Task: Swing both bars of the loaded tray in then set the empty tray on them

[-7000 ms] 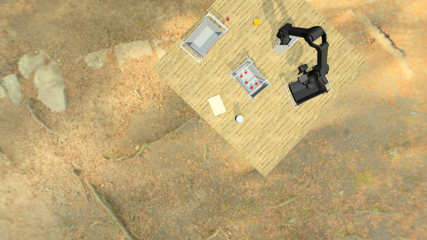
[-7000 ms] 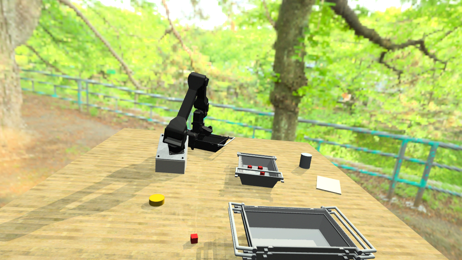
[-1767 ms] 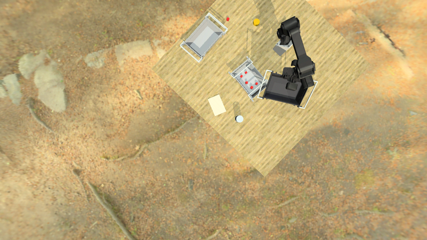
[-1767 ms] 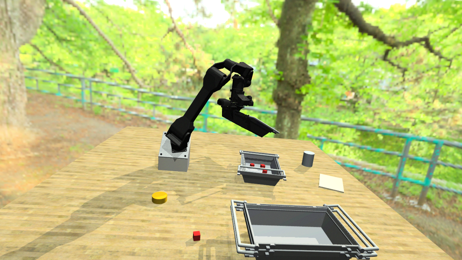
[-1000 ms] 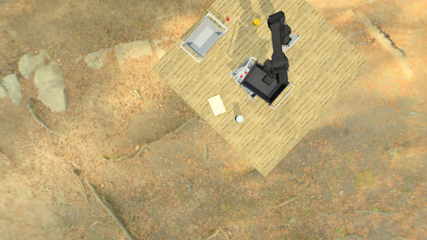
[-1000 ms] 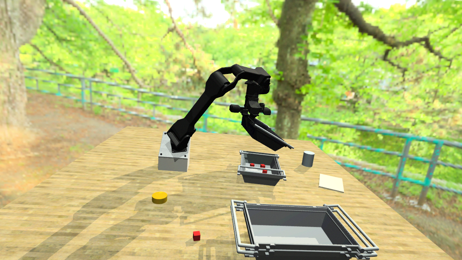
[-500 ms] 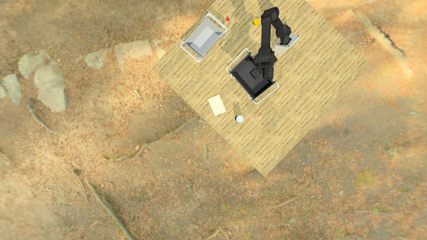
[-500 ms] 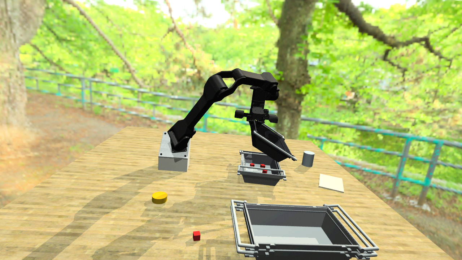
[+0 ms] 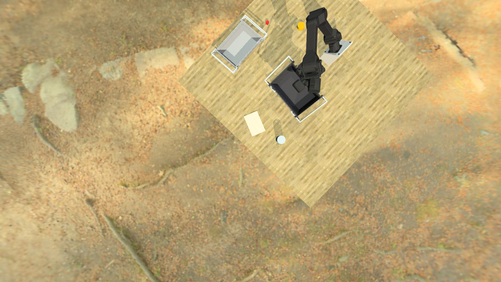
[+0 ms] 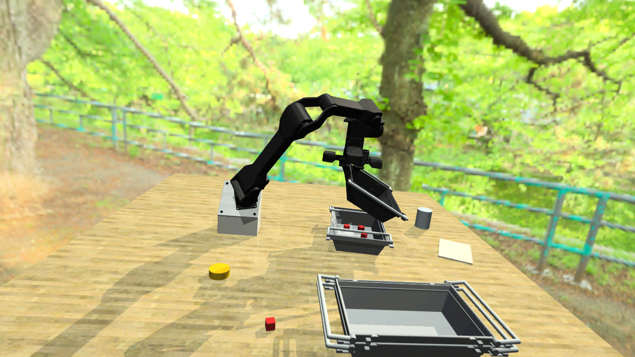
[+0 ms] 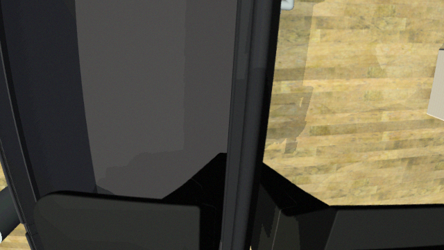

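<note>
My gripper tip is 8 cm short of the dark tray, 2 cm to the left of it and 1 cm above it. Also, from my gripper tip: cream card 36 cm ahead, 11 cm to the right, 18 cm below; grey cylinder 35 cm ahead, 10 cm to the left, 15 cm below; yellow disc 38 cm behind, 23 cm to the right, 17 cm below.
</note>
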